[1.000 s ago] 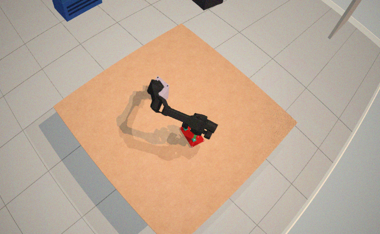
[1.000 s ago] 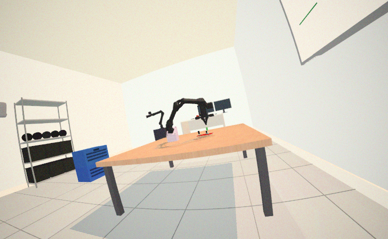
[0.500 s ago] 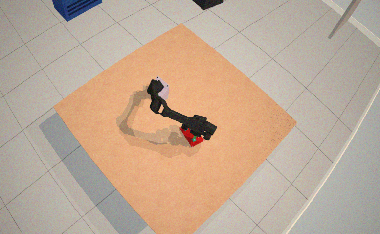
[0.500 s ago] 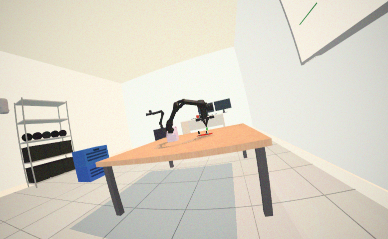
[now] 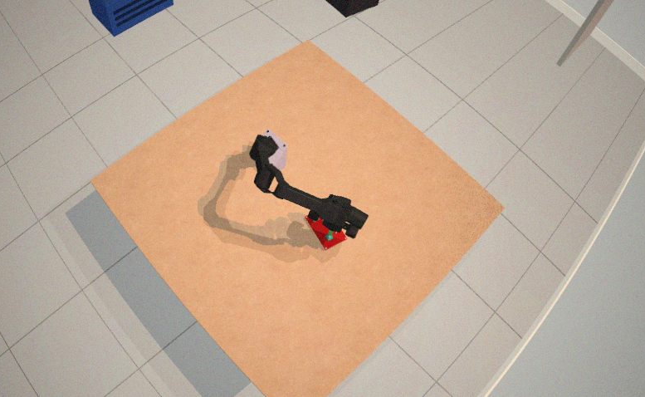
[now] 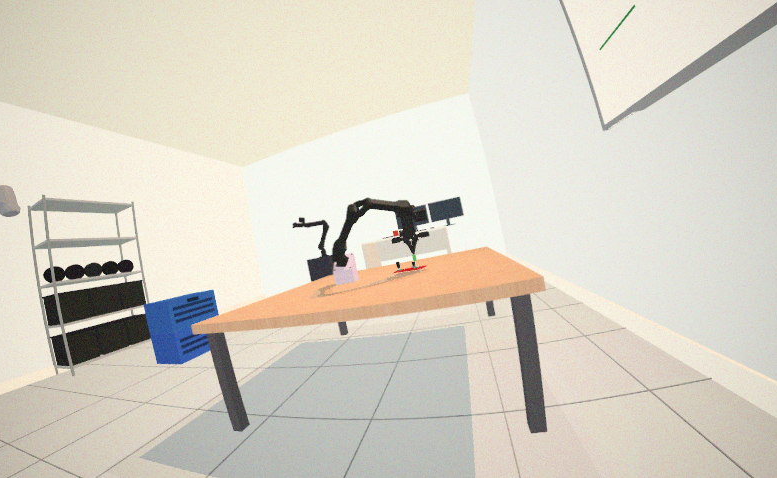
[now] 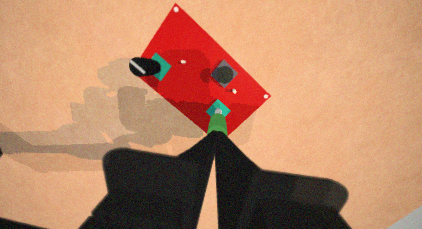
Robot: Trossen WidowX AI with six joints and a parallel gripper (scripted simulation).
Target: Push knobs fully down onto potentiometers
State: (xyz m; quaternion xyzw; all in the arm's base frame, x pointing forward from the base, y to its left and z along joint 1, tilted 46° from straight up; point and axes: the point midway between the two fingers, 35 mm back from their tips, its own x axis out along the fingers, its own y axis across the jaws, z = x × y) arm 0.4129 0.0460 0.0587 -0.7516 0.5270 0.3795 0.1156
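Right now the potentiometer with knob is 4 cm below my gripper tip. Also, from my gripper tip: green knob: 2 cm below.
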